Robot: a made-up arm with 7 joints. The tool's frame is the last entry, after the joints.
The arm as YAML. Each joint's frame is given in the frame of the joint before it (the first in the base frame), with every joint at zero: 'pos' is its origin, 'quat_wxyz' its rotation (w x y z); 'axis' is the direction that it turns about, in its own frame. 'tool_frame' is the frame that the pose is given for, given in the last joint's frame.
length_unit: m
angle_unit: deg
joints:
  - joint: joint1
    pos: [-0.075, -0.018, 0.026]
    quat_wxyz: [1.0, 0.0, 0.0, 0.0]
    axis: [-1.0, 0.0, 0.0]
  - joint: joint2
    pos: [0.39, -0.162, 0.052]
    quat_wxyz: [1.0, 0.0, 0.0, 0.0]
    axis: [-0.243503, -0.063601, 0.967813]
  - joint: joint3
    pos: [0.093, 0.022, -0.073]
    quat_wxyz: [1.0, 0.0, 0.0, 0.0]
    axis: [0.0, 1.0, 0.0]
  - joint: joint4
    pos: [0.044, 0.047, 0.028]
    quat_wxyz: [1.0, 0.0, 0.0, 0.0]
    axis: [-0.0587, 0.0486, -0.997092]
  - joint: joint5
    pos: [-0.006, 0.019, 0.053]
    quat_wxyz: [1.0, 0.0, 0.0, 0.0]
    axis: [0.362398, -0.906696, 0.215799]
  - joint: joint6
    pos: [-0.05, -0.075, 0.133]
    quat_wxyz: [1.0, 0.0, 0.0, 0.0]
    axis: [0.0, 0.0, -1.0]
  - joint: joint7
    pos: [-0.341, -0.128, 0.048]
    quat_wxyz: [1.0, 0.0, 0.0, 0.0]
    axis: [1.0, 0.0, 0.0]
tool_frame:
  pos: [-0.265, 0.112, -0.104]
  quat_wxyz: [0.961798, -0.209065, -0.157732, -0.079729]
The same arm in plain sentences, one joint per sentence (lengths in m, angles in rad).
The arm has seven revolute joints in a row. What follows holds with every joint at zero, and every direction is one of the base frame's.
Joint 1 sits 0.075 m along -x and 0.018 m along -y and 0.026 m along +z from the base frame's origin and turns about -x.
Joint 2 sits 0.39 m along +x and 0.162 m along -y and 0.052 m along +z from joint 1 and turns about the direction (-0.243503, -0.063601, 0.967813).
Joint 3 sits 0.093 m along +x and 0.022 m along +y and 0.073 m along -z from joint 2 and turns about +y.
Joint 4 sits 0.044 m along +x and 0.047 m along +y and 0.028 m along +z from joint 3 and turns about the direction (-0.0587, 0.0486, -0.997092).
Joint 5 sits 0.006 m along -x and 0.019 m along +y and 0.053 m along +z from joint 4 and turns about the direction (0.362398, -0.906696, 0.215799).
Joint 6 sits 0.05 m along -x and 0.075 m along -y and 0.133 m along +z from joint 5 and turns about -z.
Joint 7 sits 0.341 m along -x and 0.128 m along -y and 0.048 m along +z from joint 6 and turns about +x.
The tool frame, which is the frame that the pose is given for, sits 0.265 m along -x and 0.112 m along +y and 0.104 m along -z from joint 7; its axes are the base frame's turned by roll -0.4119, pitch -0.3435 and yaw -0.093 rad (as in URDF: about the fixed x, then y, then z).

